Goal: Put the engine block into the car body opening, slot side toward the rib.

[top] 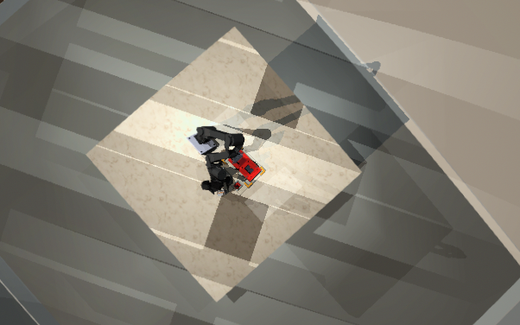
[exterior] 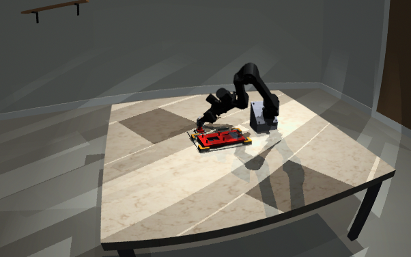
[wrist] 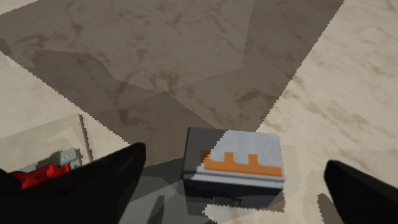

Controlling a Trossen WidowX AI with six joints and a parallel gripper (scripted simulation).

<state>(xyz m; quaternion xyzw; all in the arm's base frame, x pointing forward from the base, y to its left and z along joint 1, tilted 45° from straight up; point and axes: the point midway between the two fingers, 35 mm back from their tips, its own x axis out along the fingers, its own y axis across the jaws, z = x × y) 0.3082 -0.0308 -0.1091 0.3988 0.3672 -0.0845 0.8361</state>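
Right now my gripper tip is 20 mm above the grey-white engine block.
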